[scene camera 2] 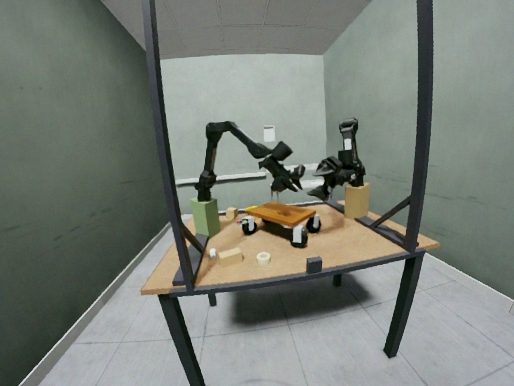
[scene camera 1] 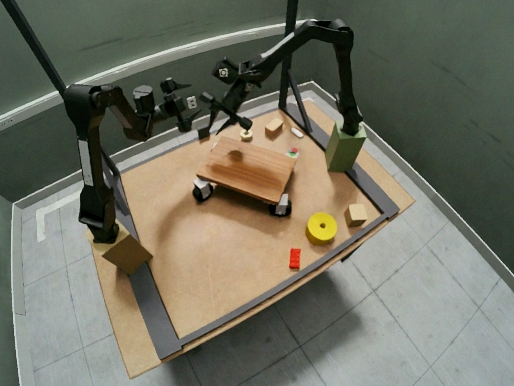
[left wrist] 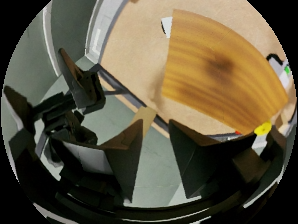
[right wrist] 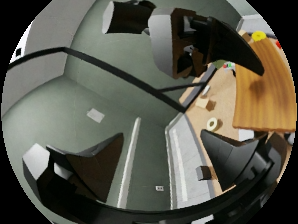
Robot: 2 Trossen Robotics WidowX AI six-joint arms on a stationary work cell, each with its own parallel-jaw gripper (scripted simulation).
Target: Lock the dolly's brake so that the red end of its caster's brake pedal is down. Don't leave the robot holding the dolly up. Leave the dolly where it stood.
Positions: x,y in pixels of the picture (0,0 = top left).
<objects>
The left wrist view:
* my left gripper: 155,123
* my right gripper: 24,68
</objects>
